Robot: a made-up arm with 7 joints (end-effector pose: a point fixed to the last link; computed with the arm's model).
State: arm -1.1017 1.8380 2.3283 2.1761 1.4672 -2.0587 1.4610
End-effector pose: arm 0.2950 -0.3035 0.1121 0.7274 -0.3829 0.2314 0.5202
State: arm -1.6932 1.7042 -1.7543 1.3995 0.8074 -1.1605 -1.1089
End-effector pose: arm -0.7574 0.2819 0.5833 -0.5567 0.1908 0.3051 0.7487
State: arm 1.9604 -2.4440 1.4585 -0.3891 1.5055 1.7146 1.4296
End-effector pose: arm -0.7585 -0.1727 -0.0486 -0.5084 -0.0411 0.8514 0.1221
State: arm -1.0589 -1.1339 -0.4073 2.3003 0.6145 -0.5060 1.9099
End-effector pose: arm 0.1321 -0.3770 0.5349 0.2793 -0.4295 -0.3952 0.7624
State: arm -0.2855 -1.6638 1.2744 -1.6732 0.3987 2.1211 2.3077
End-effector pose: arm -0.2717 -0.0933 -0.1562 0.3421 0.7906 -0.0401 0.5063
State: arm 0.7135 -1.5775 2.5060 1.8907 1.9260 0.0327 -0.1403
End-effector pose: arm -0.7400 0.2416 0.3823 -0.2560 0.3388 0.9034 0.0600
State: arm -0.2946 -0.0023 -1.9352 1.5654 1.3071 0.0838 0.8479
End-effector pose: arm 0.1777 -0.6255 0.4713 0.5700 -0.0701 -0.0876 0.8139
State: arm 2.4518 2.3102 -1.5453 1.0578 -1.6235 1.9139 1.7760
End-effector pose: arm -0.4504 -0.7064 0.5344 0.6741 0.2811 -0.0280 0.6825
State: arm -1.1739 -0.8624 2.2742 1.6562 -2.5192 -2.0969 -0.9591
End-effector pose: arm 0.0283 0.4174 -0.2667 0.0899 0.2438 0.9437 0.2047
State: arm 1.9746 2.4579 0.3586 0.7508 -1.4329 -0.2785 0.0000
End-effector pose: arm 0.0248 0.0264 0.2753 -0.7060 -0.3549 0.5485 0.2736
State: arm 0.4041 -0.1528 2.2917 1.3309 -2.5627 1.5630 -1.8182
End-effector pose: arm 0.2535 0.1739 0.3312 -0.4798 -0.7827 -0.2309 0.3224
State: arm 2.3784 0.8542 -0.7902 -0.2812 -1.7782 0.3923 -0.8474
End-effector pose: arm -0.8480 0.2382 0.3291 0.1750 0.6321 0.7355 0.1697
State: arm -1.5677 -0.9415 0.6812 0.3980 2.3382 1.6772 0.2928
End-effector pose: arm -0.9923 0.3009 0.4034 0.4371 -0.6830 -0.0227 0.5848
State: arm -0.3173 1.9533 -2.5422 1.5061 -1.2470 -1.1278 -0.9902
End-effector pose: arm -0.7343 0.2168 0.2114 -0.2387 -0.4155 -0.8776 0.0125
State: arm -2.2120 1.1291 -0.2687 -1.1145 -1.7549 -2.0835 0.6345
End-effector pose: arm -1.0333 -0.2517 0.2681 -0.4279 -0.1143 -0.2468 0.8620
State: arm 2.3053 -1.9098 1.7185 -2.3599 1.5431 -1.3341 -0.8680
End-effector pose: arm -0.7484 0.3013 0.5500 -0.6276 -0.2660 0.1382 0.7185
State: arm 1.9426 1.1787 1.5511 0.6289 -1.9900 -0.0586 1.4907
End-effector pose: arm 0.1124 0.0308 0.2012 -0.3802 -0.5717 0.7199 0.1014
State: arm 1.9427 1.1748 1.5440 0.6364 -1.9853 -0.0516 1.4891
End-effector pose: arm 0.1106 0.0274 0.2042 -0.3849 -0.5712 0.7183 0.0979
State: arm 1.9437 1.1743 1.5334 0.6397 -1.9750 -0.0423 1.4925
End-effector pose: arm 0.1081 0.0243 0.2077 -0.3855 -0.5739 0.7167 0.0910
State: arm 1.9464 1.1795 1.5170 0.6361 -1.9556 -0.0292 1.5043
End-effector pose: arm 0.1047 0.0216 0.2120 -0.3793 -0.5821 0.7150 0.0784
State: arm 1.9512 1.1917 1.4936 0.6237 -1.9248 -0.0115 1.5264
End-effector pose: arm 0.1002 0.0195 0.2171 -0.3645 -0.5966 0.7126 0.0587
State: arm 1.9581 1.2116 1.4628 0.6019 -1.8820 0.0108 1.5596
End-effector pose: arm 0.0947 0.0182 0.2232 -0.3406 -0.6169 0.7089 0.0306
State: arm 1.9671 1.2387 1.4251 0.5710 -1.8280 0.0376 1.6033
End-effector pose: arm 0.0885 0.0178 0.2301 0.3083 0.6415 -0.7024 0.0061
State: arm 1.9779 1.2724 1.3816 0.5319 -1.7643 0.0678 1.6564
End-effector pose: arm 0.0817 0.0186 0.2378 0.2687 0.6682 -0.6919 0.0514
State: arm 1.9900 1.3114 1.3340 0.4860 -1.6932 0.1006 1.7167
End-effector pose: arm 0.0746 0.0206 0.2462 0.2239 0.6941 -0.6762 0.1042
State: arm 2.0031 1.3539 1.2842 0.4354 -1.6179 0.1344 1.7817
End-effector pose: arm 0.0672 0.0237 0.2552 0.1768 0.7166 -0.6549 0.1626
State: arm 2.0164 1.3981 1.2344 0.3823 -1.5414 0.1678 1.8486
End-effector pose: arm 0.0596 0.0278 0.2645 0.1298 0.7336 -0.6284 0.2240
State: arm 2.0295 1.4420 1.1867 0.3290 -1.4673 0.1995 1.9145
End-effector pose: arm 0.0519 0.0325 0.2737 0.0858 0.7442 -0.5979 0.2851
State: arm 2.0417 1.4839 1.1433 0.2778 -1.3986 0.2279 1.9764
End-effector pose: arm 0.0443 0.0373 0.2825 0.0465 0.7486 -0.5658 0.3426
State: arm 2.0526 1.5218 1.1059 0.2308 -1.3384 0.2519 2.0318
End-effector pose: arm 0.0372 0.0417 0.2903 0.0135 0.7480 -0.5342 0.3936
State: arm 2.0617 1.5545 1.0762 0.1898 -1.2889 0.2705 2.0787
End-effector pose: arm 0.0310 0.0459 0.2968 -0.0129 0.7445 -0.5057 0.4357
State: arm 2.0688 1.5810 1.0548 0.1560 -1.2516 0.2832 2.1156
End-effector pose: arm 0.0262 0.0495 0.3016 -0.0326 0.7401 -0.4821 0.4678
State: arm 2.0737 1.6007 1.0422 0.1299 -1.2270 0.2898 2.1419
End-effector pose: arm 0.0230 0.0528 0.3046 -0.0462 0.7366 -0.4645 0.4894
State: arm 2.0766 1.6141 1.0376 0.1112 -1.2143 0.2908 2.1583
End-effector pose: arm 0.0215 0.0559 0.3060 -0.0548 0.7351 -0.4532 0.5012
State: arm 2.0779 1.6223 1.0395 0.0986 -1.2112 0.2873 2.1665
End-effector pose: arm 0.0214 0.0589 0.3061 -0.0596 0.7357 -0.4472 0.5052
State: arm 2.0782 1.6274 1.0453 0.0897 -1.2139 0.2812 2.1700
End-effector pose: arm 0.0223 0.0618 0.3053 -0.0623 0.7376 -0.4444 0.5045
